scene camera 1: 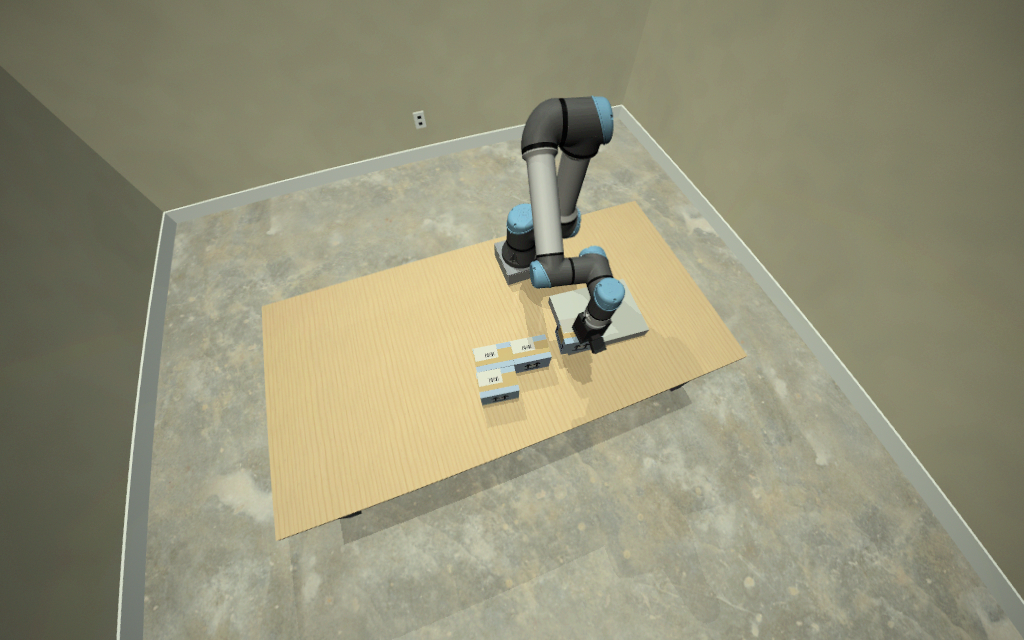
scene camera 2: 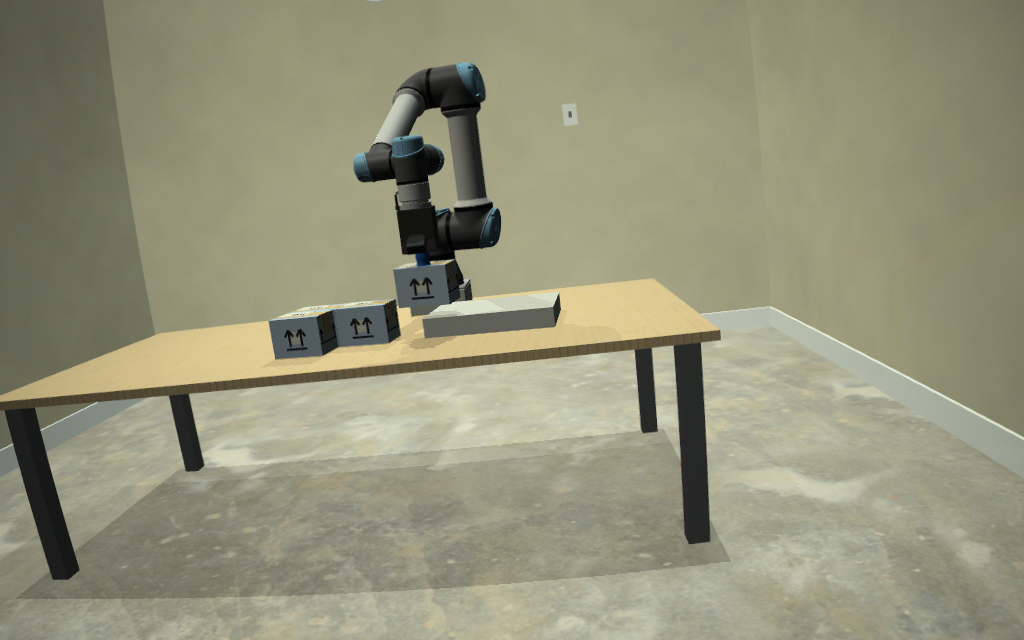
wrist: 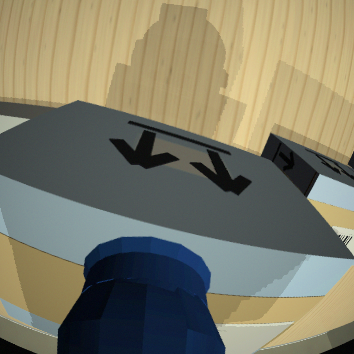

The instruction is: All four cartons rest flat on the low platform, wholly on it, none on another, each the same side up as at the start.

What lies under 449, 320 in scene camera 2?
A low grey platform.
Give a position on a low grey platform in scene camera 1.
At 627, 322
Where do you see my suction cup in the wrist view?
107, 308
